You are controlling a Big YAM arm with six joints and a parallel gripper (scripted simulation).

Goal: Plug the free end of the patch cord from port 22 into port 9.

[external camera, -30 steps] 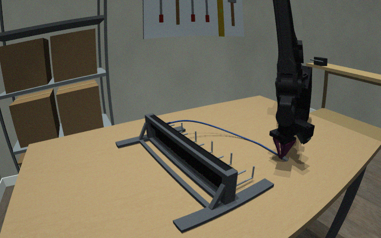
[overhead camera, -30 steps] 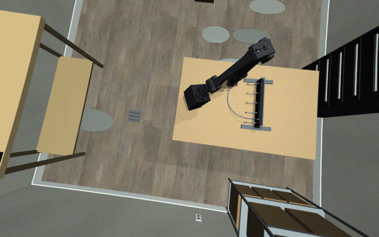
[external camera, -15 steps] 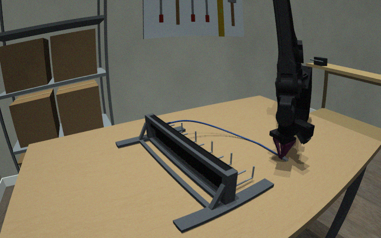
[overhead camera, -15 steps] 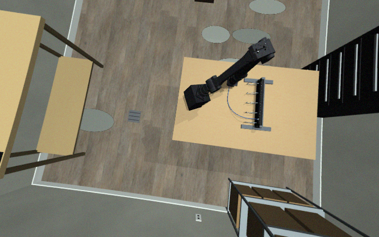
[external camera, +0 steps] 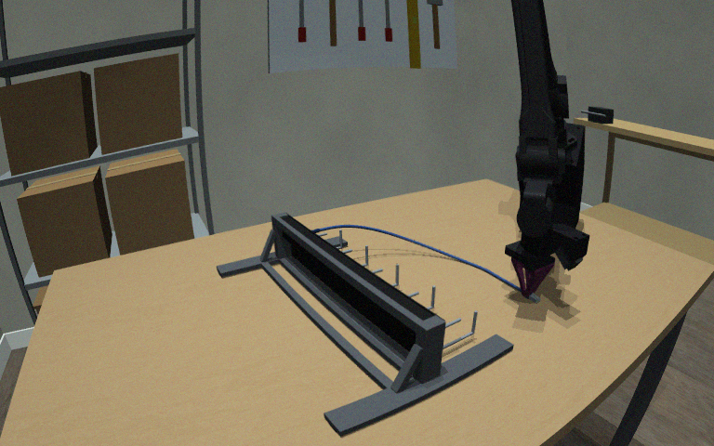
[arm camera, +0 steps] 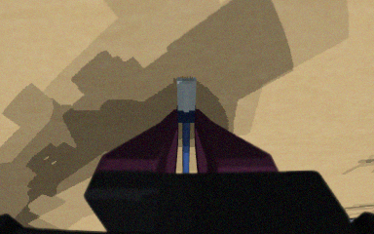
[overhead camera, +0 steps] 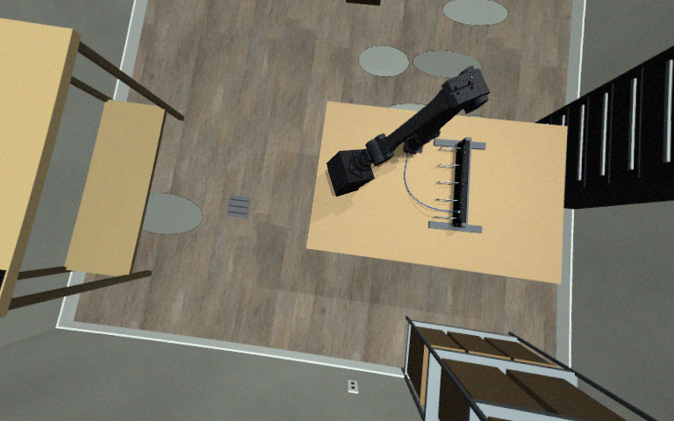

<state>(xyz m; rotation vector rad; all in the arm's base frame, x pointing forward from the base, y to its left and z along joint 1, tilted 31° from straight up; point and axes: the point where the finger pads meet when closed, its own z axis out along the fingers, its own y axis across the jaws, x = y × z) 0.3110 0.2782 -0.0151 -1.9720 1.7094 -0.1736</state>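
The grey plug lies 20 mm to the left of my hand.
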